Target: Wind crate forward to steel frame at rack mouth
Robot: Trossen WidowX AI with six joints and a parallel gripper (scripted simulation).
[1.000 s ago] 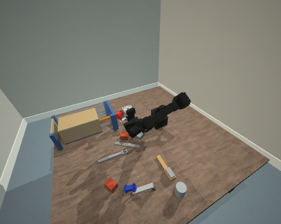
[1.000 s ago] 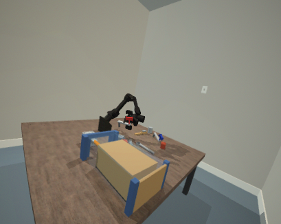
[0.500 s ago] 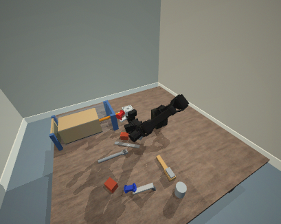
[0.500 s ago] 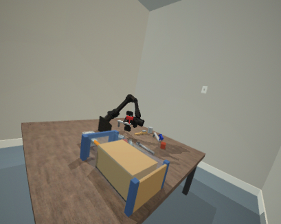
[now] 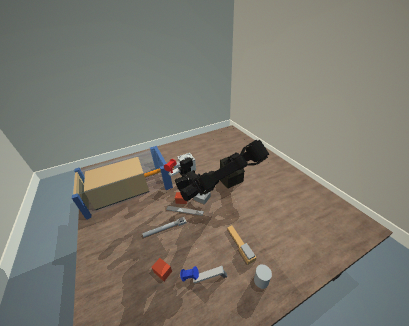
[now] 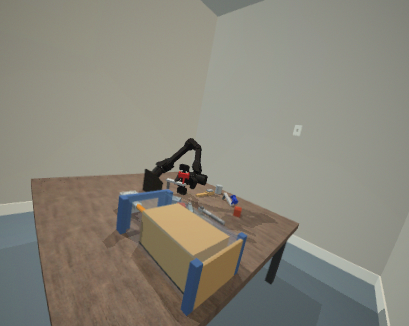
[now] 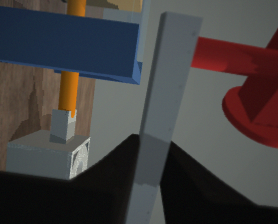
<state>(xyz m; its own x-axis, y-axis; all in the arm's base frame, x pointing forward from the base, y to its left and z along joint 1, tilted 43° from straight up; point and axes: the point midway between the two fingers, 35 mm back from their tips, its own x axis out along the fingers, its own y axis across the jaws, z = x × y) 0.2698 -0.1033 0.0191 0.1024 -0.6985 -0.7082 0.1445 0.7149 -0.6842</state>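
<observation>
The red handle knob lies 50 mm ahead of my gripper tip, 40 mm above it and 10 mm to the left of it. The rest, counted from my gripper tip: blue frame (200 mm to the right, 70 mm below, 10 mm ahead); red-gripped winch handle (10 mm to the left, 10 mm ahead, 10 mm above); grey block (160 mm below, 110 mm to the left, 70 mm behind).
</observation>
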